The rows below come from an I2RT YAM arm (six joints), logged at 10 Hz.
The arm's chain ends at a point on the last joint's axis. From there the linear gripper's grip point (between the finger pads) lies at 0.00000 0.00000 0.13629 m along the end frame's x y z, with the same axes.
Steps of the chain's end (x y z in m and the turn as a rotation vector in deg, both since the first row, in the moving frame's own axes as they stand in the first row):
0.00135, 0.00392, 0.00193, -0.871, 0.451, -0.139
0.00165, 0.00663, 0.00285, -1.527, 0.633, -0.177
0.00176, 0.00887, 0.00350, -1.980, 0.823, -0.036
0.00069, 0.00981, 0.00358, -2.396, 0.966, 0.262
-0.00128, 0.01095, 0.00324, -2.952, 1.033, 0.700
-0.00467, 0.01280, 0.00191, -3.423, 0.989, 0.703
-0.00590, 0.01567, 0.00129, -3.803, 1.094, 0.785
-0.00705, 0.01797, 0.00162, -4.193, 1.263, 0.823
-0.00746, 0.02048, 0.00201, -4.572, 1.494, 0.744
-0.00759, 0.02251, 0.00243, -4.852, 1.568, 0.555
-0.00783, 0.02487, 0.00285, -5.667, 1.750, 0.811
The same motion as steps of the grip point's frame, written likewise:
0.00243, 0.00599, 0.00191, -0.871, 0.451, -0.139
0.00316, 0.01026, 0.00279, -1.527, 0.633, -0.177
0.00372, 0.01358, 0.00340, -1.980, 0.823, -0.036
0.00297, 0.01551, 0.00344, -2.396, 0.966, 0.262
0.00113, 0.01798, 0.00304, -2.952, 1.033, 0.700
-0.00237, 0.02095, 0.00165, -3.423, 0.989, 0.703
-0.00336, 0.02473, 0.00097, -3.803, 1.094, 0.785
-0.00412, 0.02796, 0.00122, -4.193, 1.263, 0.823
-0.00398, 0.03137, 0.00153, -4.572, 1.494, 0.744
-0.00392, 0.03405, 0.00189, -4.852, 1.568, 0.555
-0.00377, 0.03836, 0.00212, -5.667, 1.750, 0.811

